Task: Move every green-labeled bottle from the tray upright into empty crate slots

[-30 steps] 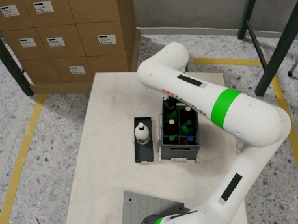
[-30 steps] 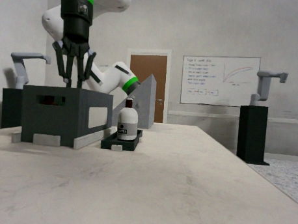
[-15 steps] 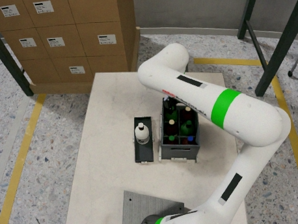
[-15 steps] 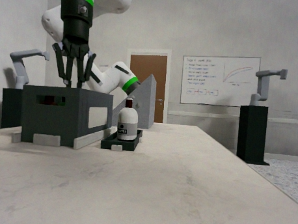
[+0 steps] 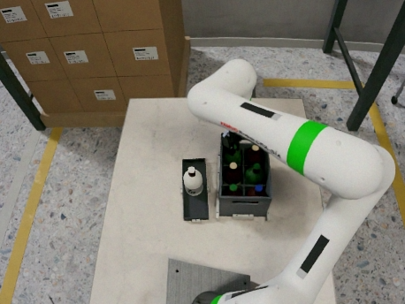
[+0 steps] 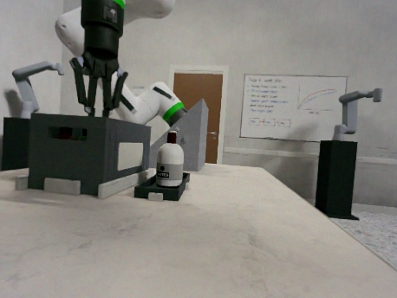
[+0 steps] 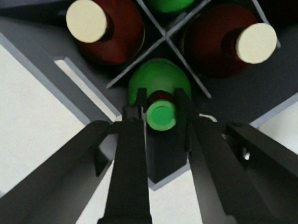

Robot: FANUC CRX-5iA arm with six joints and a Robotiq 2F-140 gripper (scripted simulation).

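My hand is 9 cm past the dark crate, 8 cm above it and 3 cm to the left of it. Also, from my hand: white-labeled bottle: 17 cm to the left, 9 cm behind, 8 cm below; dark tray: 16 cm to the left, 15 cm below, 9 cm behind.
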